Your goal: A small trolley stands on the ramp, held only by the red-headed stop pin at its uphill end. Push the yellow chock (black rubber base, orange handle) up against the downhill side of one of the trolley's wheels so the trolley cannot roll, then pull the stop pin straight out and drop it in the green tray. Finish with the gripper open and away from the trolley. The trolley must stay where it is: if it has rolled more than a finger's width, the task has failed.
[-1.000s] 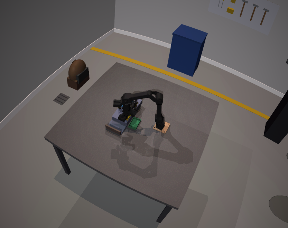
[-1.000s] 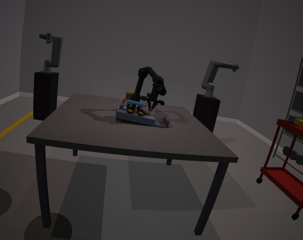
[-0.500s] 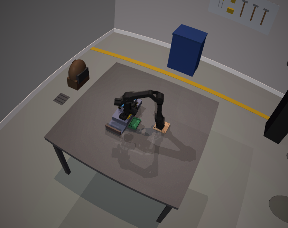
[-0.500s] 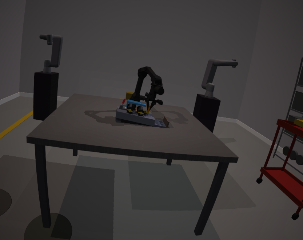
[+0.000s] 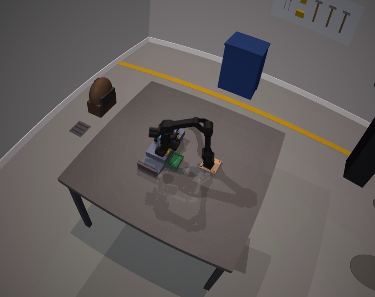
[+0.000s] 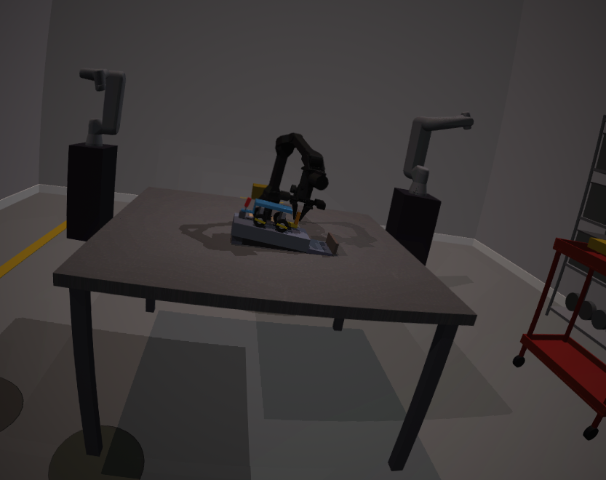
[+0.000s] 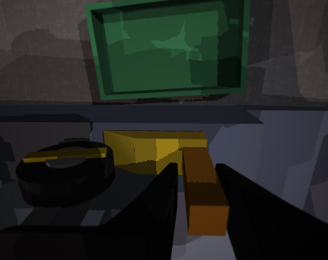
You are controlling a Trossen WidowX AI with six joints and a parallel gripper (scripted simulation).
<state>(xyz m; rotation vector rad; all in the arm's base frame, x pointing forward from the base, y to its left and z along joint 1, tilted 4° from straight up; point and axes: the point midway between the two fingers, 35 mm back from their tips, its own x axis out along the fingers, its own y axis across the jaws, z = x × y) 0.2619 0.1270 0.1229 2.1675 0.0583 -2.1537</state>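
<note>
Right now the yellow chock is 2 cm to the right of my gripper tip and 1 cm below it. From my gripper tip the other things lie so: grey ramp (7 cm ahead, 10 cm to the right, 4 cm below); then green tray (6 cm behind, 3 cm to the right, 10 cm below); then blue trolley (7 cm ahead, 11 cm to the right, 2 cm above).
</note>
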